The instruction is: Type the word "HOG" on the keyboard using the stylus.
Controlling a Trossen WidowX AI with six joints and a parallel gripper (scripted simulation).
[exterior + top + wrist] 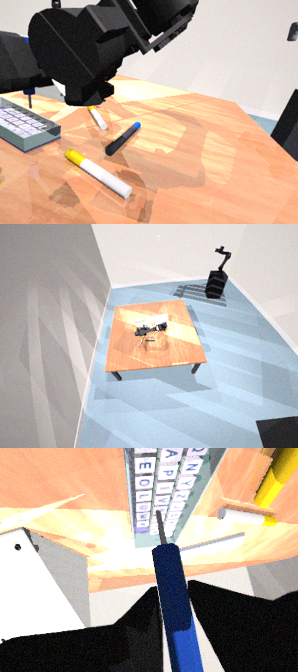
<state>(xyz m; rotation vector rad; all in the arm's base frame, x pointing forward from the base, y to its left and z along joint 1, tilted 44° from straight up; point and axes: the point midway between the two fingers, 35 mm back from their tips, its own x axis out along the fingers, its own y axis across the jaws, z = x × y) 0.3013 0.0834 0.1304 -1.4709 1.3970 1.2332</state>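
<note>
Now: gripper tip 120 mm short of the yellow marker and 90 mm above it. Also, from my gripper tip: blue stylus: 10 mm below.
</note>
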